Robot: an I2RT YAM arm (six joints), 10 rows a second.
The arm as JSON. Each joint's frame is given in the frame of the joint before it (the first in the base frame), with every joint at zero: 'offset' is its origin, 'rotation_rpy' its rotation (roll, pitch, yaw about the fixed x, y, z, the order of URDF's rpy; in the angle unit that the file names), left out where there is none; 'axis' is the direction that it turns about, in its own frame. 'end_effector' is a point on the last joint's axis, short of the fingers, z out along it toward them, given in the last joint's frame.
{
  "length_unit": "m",
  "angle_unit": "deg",
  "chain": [
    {
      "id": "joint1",
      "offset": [
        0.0,
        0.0,
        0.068
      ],
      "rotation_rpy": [
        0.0,
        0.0,
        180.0
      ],
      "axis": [
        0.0,
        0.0,
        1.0
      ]
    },
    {
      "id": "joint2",
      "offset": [
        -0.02,
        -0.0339,
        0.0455
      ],
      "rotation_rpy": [
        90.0,
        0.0,
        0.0
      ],
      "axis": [
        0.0,
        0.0,
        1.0
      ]
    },
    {
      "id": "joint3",
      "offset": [
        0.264,
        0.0,
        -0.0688
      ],
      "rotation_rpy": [
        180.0,
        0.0,
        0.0
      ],
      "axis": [
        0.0,
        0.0,
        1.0
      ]
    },
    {
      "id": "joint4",
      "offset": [
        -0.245,
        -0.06,
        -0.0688
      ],
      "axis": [
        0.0,
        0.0,
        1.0
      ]
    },
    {
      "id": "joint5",
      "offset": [
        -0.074,
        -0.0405,
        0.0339
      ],
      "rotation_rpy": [
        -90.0,
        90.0,
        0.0
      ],
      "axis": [
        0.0,
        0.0,
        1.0
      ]
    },
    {
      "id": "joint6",
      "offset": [
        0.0,
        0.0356,
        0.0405
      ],
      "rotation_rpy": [
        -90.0,
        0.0,
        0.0
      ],
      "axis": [
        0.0,
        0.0,
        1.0
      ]
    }
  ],
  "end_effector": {
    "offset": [
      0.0,
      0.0,
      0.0
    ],
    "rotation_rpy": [
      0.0,
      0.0,
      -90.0
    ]
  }
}
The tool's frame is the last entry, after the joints.
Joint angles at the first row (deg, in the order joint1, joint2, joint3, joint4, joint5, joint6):
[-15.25, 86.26, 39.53, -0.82, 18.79, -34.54]
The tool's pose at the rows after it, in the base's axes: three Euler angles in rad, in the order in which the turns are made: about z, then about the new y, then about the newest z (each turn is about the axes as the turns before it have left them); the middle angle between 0 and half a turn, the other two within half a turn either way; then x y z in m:
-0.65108 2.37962 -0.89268 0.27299 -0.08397 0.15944
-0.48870 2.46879 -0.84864 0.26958 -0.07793 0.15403
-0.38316 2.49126 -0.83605 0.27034 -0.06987 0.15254
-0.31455 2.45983 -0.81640 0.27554 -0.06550 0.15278
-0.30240 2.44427 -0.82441 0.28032 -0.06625 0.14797
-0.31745 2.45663 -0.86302 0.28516 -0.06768 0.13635
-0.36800 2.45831 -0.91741 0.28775 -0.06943 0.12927
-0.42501 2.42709 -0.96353 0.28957 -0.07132 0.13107
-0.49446 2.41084 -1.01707 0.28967 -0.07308 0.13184
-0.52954 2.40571 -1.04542 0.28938 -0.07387 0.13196
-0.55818 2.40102 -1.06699 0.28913 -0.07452 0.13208
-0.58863 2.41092 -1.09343 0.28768 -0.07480 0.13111
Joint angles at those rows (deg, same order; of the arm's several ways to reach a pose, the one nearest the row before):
[-15.25, 85.95, 39.51, -2.07, 15.03, -34.81]
[-15.11, 85.97, 39.44, -5.63, 7.99, -38.48]
[-13.87, 85.97, 39.35, -6.39, 4.88, -41.45]
[-12.97, 86.50, 39.29, -3.84, 3.18, -42.85]
[-12.95, 88.18, 39.25, -1.19, 2.81, -43.88]
[-12.95, 91.26, 39.27, 1.12, 3.31, -45.39]
[-12.95, 93.14, 39.24, 2.77, 5.13, -46.24]
[-12.95, 93.19, 39.24, 4.32, 7.44, -46.54]
[-12.95, 93.19, 39.24, 4.78, 10.20, -46.70]
[-12.95, 93.19, 39.24, 4.78, 11.57, -46.83]
[-12.95, 93.19, 39.24, 4.77, 12.71, -46.85]
[-12.95, 93.19, 39.24, 3.90, 13.69, -46.87]

